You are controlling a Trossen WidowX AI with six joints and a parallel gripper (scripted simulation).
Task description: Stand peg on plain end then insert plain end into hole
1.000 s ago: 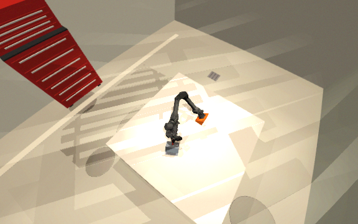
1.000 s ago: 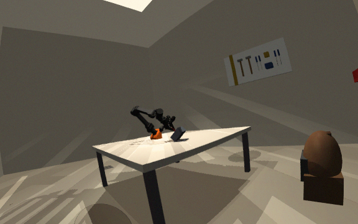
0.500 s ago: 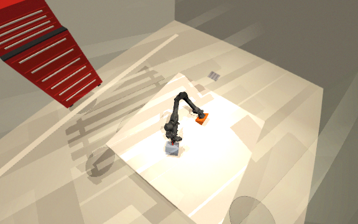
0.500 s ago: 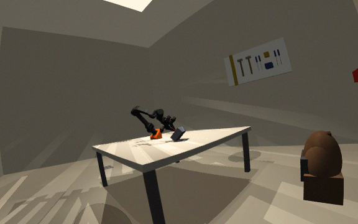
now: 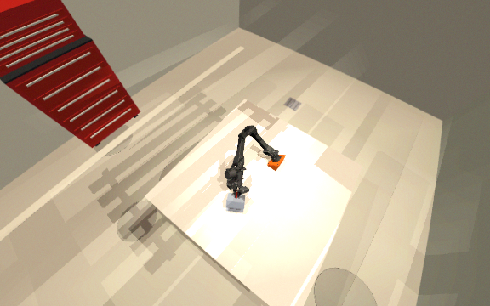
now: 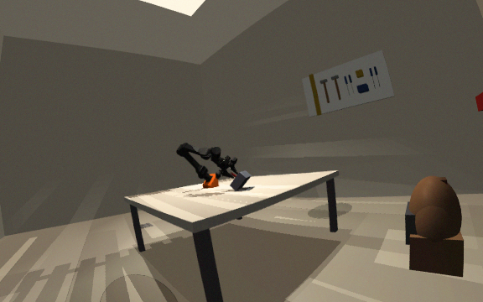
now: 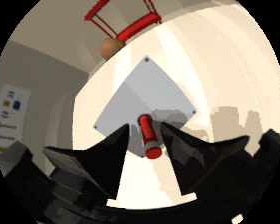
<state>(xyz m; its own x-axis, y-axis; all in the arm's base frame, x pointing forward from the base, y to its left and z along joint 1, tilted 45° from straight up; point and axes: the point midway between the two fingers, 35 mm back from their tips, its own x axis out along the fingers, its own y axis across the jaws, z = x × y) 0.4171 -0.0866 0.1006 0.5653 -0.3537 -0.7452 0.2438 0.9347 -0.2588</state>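
My gripper tip is 10 mm to the left of the red peg, 10 mm below it and 10 mm past it. Round my gripper tip: grey sloped panel: 30 mm below, 30 mm ahead, 10 mm to the left.
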